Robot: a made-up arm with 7 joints. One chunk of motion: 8 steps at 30 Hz.
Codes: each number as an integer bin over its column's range. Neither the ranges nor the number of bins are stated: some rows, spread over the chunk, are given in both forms.
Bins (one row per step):
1: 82 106 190 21 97 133
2: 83 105 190 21 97 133
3: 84 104 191 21 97 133
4: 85 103 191 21 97 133
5: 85 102 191 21 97 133
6: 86 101 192 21 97 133
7: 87 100 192 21 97 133
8: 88 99 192 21 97 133
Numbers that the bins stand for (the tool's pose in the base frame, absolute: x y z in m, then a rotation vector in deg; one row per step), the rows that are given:
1: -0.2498 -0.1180 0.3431 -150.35 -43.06 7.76
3: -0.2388 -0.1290 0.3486 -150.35 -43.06 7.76
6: -0.2278 -0.1455 0.3541 -150.35 -43.06 7.76
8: -0.2169 -0.1565 0.3541 -150.35 -43.06 7.76
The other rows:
2: -0.2443 -0.1235 0.3431 -150.35 -43.06 7.76
4: -0.2333 -0.1345 0.3486 -150.35 -43.06 7.76
5: -0.2333 -0.1400 0.3486 -150.35 -43.06 7.76
7: -0.2224 -0.1510 0.3541 -150.35 -43.06 7.76

